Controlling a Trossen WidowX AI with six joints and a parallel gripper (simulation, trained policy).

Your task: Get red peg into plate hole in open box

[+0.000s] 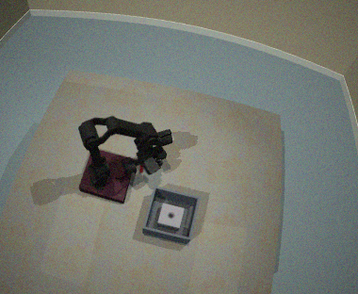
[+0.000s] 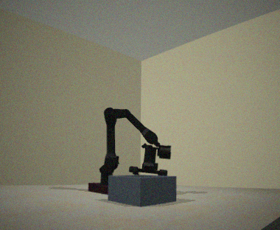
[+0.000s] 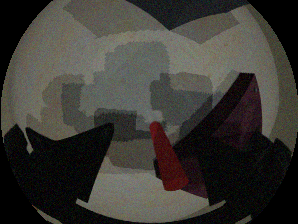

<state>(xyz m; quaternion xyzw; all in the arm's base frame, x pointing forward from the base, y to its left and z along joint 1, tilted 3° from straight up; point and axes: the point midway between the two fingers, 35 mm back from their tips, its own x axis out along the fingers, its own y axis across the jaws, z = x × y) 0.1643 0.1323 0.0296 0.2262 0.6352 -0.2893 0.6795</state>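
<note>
The red peg is 1 cm behind my gripper tip and 2 cm above it. Also, from my gripper tip: grey-blue box: 17 cm ahead, 17 cm to the right.
</note>
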